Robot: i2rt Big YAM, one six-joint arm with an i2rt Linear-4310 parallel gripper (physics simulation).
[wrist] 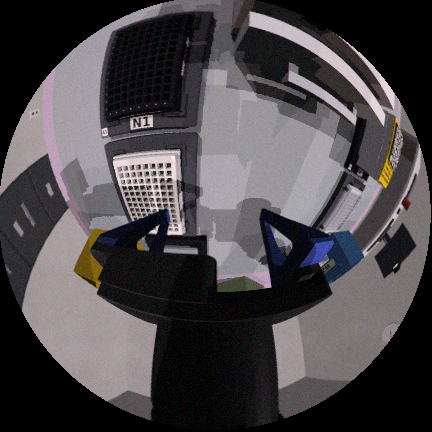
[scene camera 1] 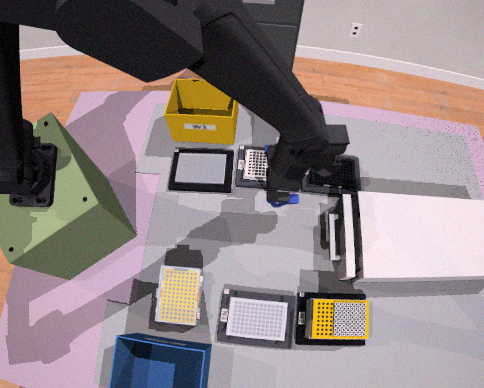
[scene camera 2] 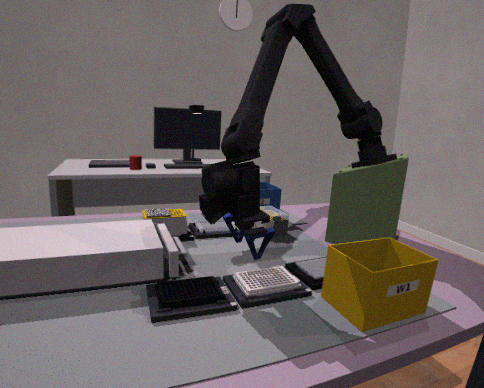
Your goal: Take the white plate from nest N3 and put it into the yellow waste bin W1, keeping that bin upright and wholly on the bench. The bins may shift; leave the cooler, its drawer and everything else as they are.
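Places are measured from the arm's base along level axes (x back, y up, z left), in metres.
Pixels of known places: gripper, fingertip midpoint: (wrist: 214,213) (scene camera 1: 274,187) (scene camera 2: 247,250); arm's base, origin of the base link: (scene camera 1: 35,175) (scene camera 2: 374,163).
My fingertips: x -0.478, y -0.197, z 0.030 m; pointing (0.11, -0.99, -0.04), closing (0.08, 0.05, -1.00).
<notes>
For each thing: its top centre in the pictures, then the offset to it from my fingertips. "spot": a spot on its surface instead.
- paler plate, middle of its top: (scene camera 1: 257,319) (wrist: 344,213) (scene camera 2: 216,223) dx +0.064, dy -0.032, dz -0.294 m
- yellow bin W1, middle of its top: (scene camera 2: 382,252) (scene camera 1: 201,96) (wrist: 113,293) dx +0.164, dy +0.062, dz +0.246 m
- black plate, middle of its top: (wrist: 138,58) (scene camera 2: 189,288) (scene camera 1: 333,170) dx -0.169, dy -0.032, dz +0.056 m
- white cooler, surface spot: (scene camera 2: 80,250) spot: dx -0.359, dy +0.025, dz -0.080 m
- framed grey panel, middle of its top: (wrist: 179,263) (scene camera 2: 325,265) (scene camera 1: 200,167) dx +0.178, dy -0.038, dz +0.090 m
- blue bin, surface spot: (scene camera 1: 195,345) spot: dx +0.196, dy +0.003, dz -0.341 m
- yellow-welled plate, middle of its top: (scene camera 1: 176,294) (scene camera 2: 269,210) dx +0.229, dy +0.011, dz -0.233 m
- yellow rack, middle of its top: (scene camera 1: 342,319) (scene camera 2: 163,211) dx -0.107, dy +0.019, dz -0.314 m
A white plate with a grid of holes (scene camera 1: 256,164) (scene camera 2: 267,279) (wrist: 145,185) lies in a dark nest beside the nest marked N1; its own nest's number is not readable. A paler plate (scene camera 1: 256,320) (wrist: 342,207) lies in another dark nest, its label also unreadable. The yellow bin W1 (scene camera 1: 212,134) (scene camera 2: 350,295) (wrist: 86,262) stands upright on the bench. My gripper (scene camera 2: 247,250) (wrist: 214,213) is open and empty, above the bench. In the wrist view one finger overlaps the near end of the holed plate; the other is over the bench to its right. In scene camera 1 the arm hides part of that plate.
A black plate (scene camera 1: 336,171) (scene camera 2: 187,290) (wrist: 145,65) sits in N1. The white cooler (scene camera 1: 420,237) (scene camera 2: 80,250) has its drawer front (scene camera 1: 348,235) beside it. A framed grey panel (scene camera 1: 200,168) lies near W1. A blue bin (scene camera 1: 195,345), a yellow-welled plate (scene camera 1: 179,295) and a yellow rack (scene camera 1: 322,320) stand opposite.
</notes>
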